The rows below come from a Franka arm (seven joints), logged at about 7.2 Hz.
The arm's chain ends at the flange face. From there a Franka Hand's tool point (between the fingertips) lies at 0.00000 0.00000 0.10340 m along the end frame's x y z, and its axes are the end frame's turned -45 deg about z.
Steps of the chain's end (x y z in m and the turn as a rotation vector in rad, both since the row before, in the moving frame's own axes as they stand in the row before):
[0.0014 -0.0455 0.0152 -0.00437 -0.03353 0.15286]
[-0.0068 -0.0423 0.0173 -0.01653 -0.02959 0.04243]
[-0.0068 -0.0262 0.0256 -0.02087 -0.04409 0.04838]
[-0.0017 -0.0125 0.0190 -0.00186 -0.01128 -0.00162]
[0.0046 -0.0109 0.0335 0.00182 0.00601 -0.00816]
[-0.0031 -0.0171 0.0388 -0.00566 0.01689 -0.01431]
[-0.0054 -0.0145 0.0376 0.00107 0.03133 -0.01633]
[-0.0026 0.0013 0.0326 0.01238 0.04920 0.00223]
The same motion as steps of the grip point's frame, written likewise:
[0.0306 -0.0335 0.0151 0.02062 -0.02680 0.15286]
[0.0218 -0.0357 0.0172 0.00923 -0.03261 0.04243]
[0.0090 -0.0251 0.0255 0.01642 -0.04593 0.04838]
[0.0067 -0.0107 0.0190 0.00666 -0.00929 -0.00162]
[0.0115 -0.0042 0.0335 -0.00296 0.00554 -0.00816]
[0.0107 -0.0126 0.0388 -0.01595 0.00794 -0.01431]
[0.0088 -0.0119 0.0375 -0.02140 0.02291 -0.01633]
[0.0017 0.0018 0.0325 -0.02604 0.04354 0.00223]

